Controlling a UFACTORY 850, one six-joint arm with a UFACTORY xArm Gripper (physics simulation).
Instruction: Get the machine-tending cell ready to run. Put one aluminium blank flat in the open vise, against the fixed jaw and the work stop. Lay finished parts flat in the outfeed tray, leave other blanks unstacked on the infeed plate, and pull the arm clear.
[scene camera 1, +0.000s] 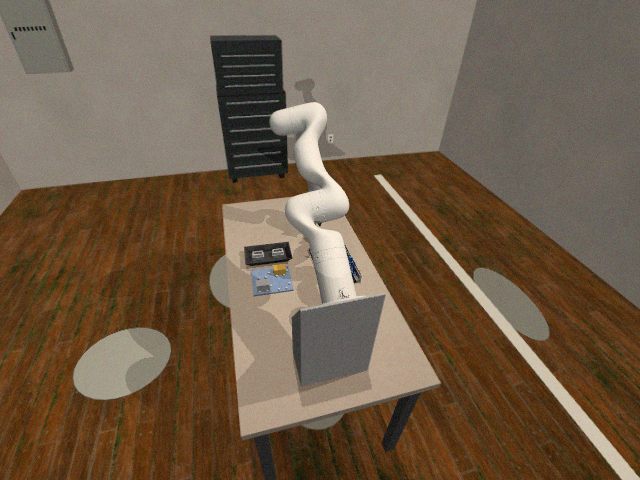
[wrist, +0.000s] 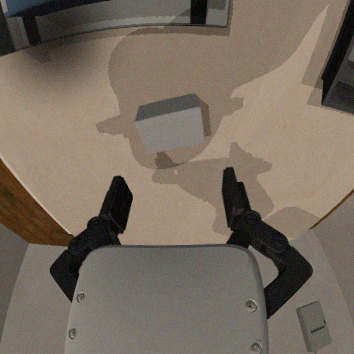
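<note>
My gripper (wrist: 173, 182) is open and empty, above the table; the arm hides it in the scene view. A grey block (wrist: 172, 130), an aluminium blank by its look, is ahead of the fingertips and apart from them, over the bare table; whether it lies fully flat is hard to tell. A grey base with blue and black parts (wrist: 125, 19), apparently the vise, is cut off at the wrist view's top left; a blue and dark object (scene camera 1: 353, 265) shows beside the arm. The black outfeed tray (scene camera 1: 249, 262) holds two light parts (scene camera 1: 257, 254) (scene camera 1: 278, 251). The blue infeed plate (scene camera 1: 279, 286) bears a grey block (scene camera 1: 263, 285) and a yellow block (scene camera 1: 279, 269).
A dark tray wall (wrist: 336, 60) stands at the wrist view's right edge. A large grey panel (scene camera 1: 338, 341) stands upright on the table (scene camera 1: 273, 413) near the arm's base. A dark drawer cabinet (scene camera 1: 250, 108) stands against the back wall, beyond the table.
</note>
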